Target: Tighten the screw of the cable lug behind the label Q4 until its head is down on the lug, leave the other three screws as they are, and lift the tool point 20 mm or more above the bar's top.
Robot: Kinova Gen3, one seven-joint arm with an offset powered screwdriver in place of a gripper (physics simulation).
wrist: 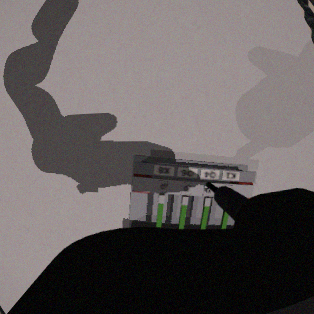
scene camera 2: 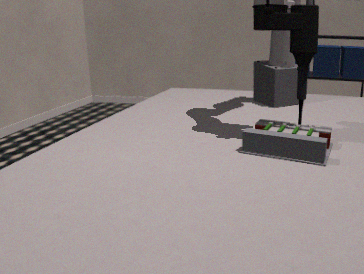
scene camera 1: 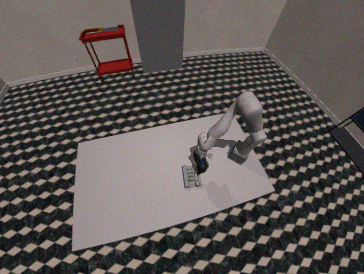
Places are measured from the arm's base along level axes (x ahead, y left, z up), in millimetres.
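Where they show: hand, its tool point: (wrist: 207, 183) (scene camera 2: 299, 125) (scene camera 1: 197, 176); arm's base, origin of its link: (scene camera 2: 281, 64) (scene camera 1: 243, 150).
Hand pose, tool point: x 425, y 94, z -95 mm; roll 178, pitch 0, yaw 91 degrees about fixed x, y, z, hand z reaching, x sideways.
Note:
Things, the pixels of their centre, and the offset from my tool point. "*": a spot on its surface instead. Level surfaces: height alone.
- terminal block, middle of its body: (wrist: 191, 208) (scene camera 2: 288, 137) (scene camera 1: 191, 175) 42 mm ahead, 20 mm right, 18 mm down
- Q4, a spot on its surface: (wrist: 209, 174) * 13 mm back, 3 mm left, 1 mm down
- K1, a spot on its surface: (wrist: 230, 176) * 8 mm back, 35 mm left, 1 mm down
- screwdriver tip, a spot on its surface: (wrist: 208, 184) (scene camera 2: 298, 119) * 2 mm back, 3 mm right, 14 mm up
- white table top, height of its surface: 43 mm down
The terminal block (scene camera 1: 185, 178) (scene camera 2: 285, 145) (wrist: 145, 187) stands on the white table top. In the wrist view its labels appear upside down: X8 (wrist: 163, 170), Q6 (wrist: 187, 172), Q4 (wrist: 209, 174) and K1 (wrist: 230, 176). Green-sleeved cables run to lugs beside the labels. The screws by X8 (wrist: 164, 186) and Q6 (wrist: 186, 188) show; the tool covers the one by K1. My screwdriver tip (scene camera 2: 300, 123) (wrist: 208, 184), fitted in place of fingers, points down at the Q4 lug. It overlaps that screw's head; contact and head height are too small to tell.
The arm's grey base (scene camera 1: 239, 153) (scene camera 2: 275, 87) stands on the white table top (scene camera 1: 120, 190) (scene camera 2: 125, 200). A red cart (scene camera 1: 115, 65) and a grey column (scene camera 1: 160, 37) stand beyond the table. Blue bins (scene camera 2: 327, 61) sit on a dark rack behind. Arm shadows fall over part of the block.

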